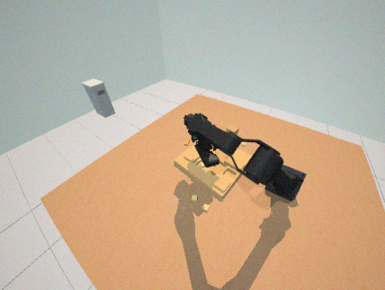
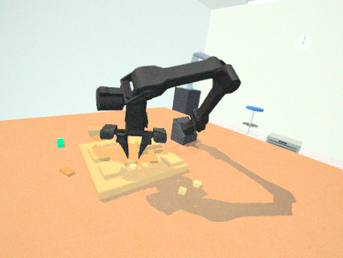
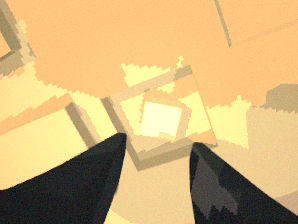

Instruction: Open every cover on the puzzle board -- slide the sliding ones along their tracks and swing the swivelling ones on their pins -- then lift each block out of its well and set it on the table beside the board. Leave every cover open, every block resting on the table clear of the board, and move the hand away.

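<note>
The tan puzzle board is 5 cm to the right of my gripper tip, 3 cm below it and 3 cm behind it.
</note>
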